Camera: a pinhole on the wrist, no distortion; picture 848 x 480 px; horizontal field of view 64.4 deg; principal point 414.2 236.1 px. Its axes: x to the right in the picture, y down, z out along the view. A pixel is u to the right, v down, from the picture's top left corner.
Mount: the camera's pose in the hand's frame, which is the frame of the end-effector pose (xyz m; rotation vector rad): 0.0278 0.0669 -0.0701 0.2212 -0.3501 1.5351
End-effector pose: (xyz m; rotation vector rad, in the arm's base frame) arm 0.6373 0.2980 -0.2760 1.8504 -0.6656 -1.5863
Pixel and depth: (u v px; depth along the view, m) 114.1 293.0 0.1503
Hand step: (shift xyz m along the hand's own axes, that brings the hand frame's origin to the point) 0.0026 -0.0488 0.0449
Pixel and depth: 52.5 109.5 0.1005
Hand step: 0.0382 -0.0199 0.0056
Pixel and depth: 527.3 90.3 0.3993
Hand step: 0.0808 -0.0151 0.3322
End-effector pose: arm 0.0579 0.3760 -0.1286 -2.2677 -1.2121 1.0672
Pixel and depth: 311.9 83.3 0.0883
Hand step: 0.0404 0.0223 0.0089
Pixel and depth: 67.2 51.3 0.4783
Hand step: 0.1187 -0.3375 0.2973
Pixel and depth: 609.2 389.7 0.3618
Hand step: -0.0845 0.0386 0.2977
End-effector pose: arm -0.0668 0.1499 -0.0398 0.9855 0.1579 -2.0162
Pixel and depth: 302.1 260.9 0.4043
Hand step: -0.0207 -0.1394 0.2811
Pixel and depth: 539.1 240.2 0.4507
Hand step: -0.0124 -0.0153 0.3791
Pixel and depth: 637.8 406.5 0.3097
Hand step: -0.0760 0.0552 0.2488
